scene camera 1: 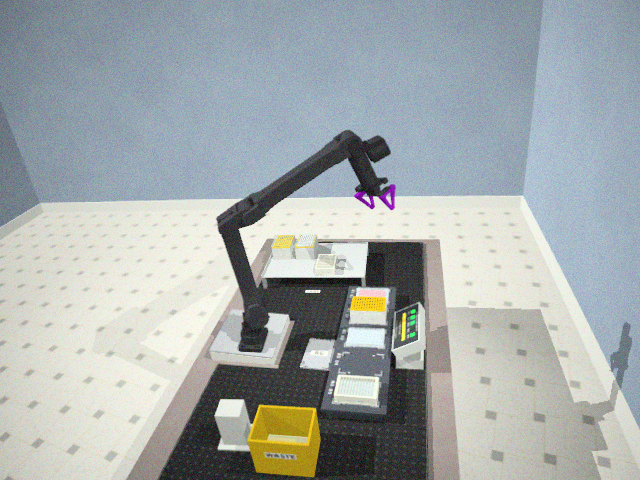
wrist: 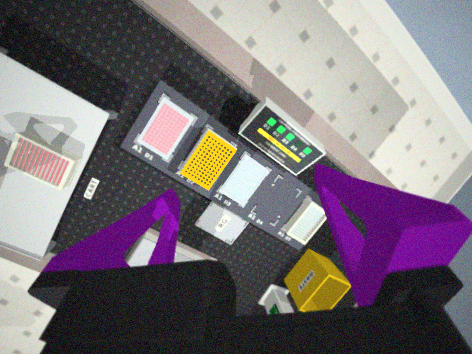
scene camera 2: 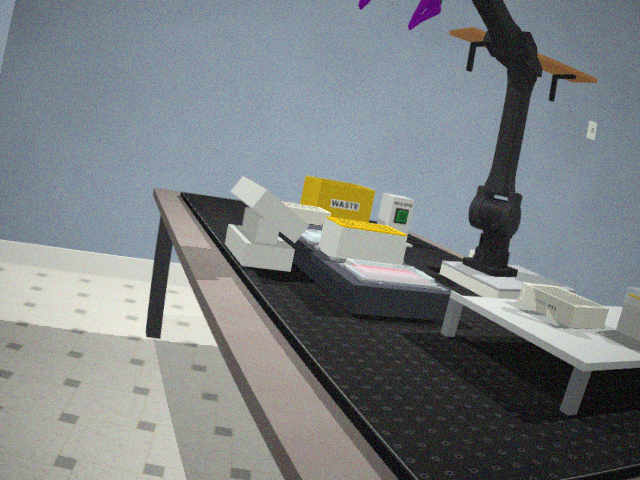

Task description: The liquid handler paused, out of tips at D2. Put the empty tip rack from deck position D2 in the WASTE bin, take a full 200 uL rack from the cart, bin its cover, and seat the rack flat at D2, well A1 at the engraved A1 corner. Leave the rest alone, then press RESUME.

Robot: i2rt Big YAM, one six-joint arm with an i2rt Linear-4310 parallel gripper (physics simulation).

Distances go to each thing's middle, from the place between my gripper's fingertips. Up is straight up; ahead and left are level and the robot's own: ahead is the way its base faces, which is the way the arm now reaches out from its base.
Scene:
I see my gripper 50 mm past the pink well plate [scene camera 2: 385,273], 90 mm to the right of it and 420 mm above it. Also, from my hand: white well plate [scene camera 1: 357,337] (70 mm behind, 150 mm to the right, 420 mm below); then yellow WASTE bin [scene camera 1: 277,420] (270 mm behind, 590 mm to the right, 400 mm below); then cart shelf [scene camera 2: 588,344] (310 mm behind, 370 mm to the left, 410 mm below).

